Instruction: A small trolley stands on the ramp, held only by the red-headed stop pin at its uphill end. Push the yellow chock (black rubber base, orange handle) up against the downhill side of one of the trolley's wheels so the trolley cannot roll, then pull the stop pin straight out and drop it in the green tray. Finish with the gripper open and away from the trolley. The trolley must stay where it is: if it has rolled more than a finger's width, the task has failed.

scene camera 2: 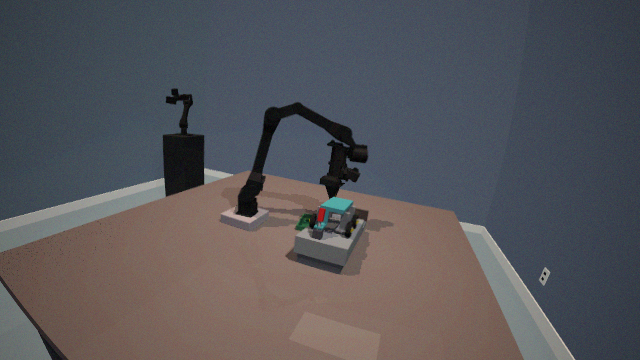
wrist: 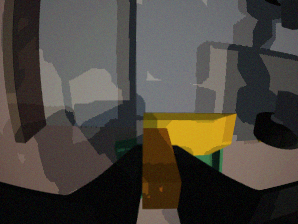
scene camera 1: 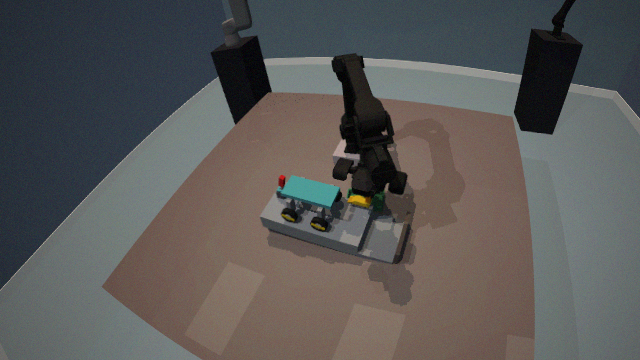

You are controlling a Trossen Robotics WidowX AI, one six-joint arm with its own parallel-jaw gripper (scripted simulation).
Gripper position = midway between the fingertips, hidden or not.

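Observation:
A yellow chock [wrist: 200, 134] is carried by the gripper [scene camera 1: 368, 197], which can also be seen at [scene camera 2: 332, 201] and [wrist: 155, 153]. The scene includes a grey step [wrist: 88, 69] too.

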